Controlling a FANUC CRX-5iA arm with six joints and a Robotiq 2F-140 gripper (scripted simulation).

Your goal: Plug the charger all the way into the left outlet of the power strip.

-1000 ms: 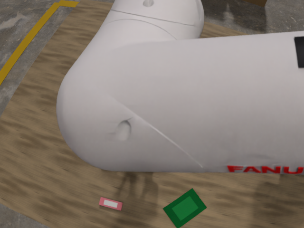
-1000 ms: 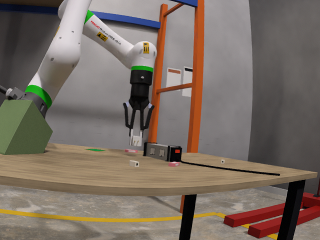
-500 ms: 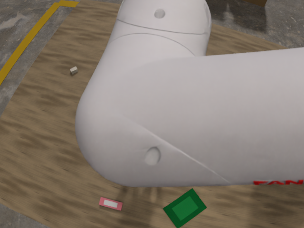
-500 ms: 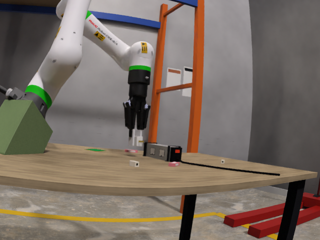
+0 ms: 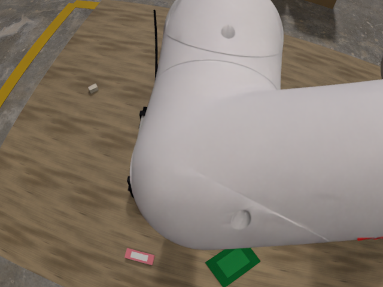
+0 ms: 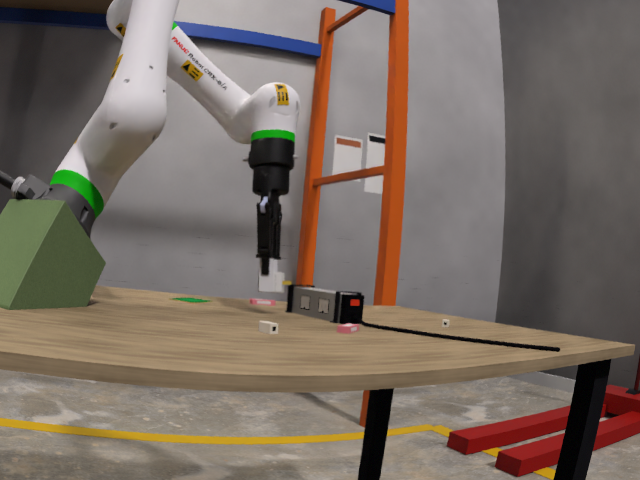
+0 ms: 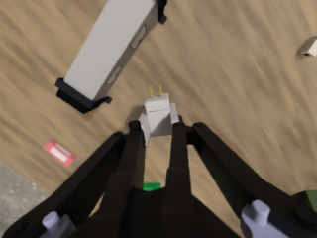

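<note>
The white charger lies 1 cm ahead of my hand, 1 cm to the right of it and 1 cm below it. Also, from my hand: red switch (16 cm ahead, 9 cm to the right, 4 cm below).
</note>
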